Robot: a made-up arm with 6 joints.
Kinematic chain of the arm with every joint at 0, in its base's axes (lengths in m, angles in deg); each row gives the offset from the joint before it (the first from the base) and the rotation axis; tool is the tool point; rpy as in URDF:
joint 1: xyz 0 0 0.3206 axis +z
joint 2: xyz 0 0 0 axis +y
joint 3: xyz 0.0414 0 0.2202 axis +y
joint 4: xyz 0.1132 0 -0.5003 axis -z
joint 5: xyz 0 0 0 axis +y
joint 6: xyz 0.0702 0 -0.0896 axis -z
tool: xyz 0 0 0 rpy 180 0 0
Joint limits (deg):
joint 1: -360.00..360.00
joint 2: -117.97..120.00
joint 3: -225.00..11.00
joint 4: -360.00..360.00
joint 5: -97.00..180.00
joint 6: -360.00..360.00
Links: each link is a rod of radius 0.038 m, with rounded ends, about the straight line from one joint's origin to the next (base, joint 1, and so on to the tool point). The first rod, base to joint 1, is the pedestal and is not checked.
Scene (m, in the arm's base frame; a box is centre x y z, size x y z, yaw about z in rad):
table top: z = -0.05
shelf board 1: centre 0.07 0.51 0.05 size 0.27 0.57 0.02 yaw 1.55
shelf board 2: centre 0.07 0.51 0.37 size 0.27 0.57 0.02 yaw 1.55
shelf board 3: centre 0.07 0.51 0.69 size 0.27 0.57 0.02 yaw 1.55
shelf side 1: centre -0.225 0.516 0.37 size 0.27 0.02 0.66 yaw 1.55
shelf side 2: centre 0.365 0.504 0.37 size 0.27 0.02 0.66 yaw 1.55
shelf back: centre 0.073 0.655 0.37 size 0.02 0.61 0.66 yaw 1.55
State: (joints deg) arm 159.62 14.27 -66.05 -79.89 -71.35 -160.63
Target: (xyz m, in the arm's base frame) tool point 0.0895 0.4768 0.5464
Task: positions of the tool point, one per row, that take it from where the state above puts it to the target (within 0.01 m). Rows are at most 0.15 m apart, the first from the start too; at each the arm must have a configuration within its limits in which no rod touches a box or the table.
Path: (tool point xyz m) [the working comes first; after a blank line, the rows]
Joints at the target: 69.15 -3.36 -69.79 -76.69 -90.91 -160.63
Straight joint move there: touches shelf board 2, shelf side 1.

1: -0.4929 0.1537 0.4505
2: -0.4189 0.1965 0.5472
3: -0.3305 0.2115 0.6291
4: -0.2384 0.1961 0.6941
5: -0.1532 0.1511 0.7410
6: -0.1226 0.1928 0.7051
7: -0.0801 0.2258 0.6676
8: -0.0287 0.2468 0.6285
9: 0.0276 0.2534 0.5881
10: 0.0847 0.2448 0.5465
11: 0.0916 0.2926 0.5664
12: 0.0966 0.3493 0.5742
13: 0.0967 0.4119 0.5679
14: 0.0895 0.4768 0.5464

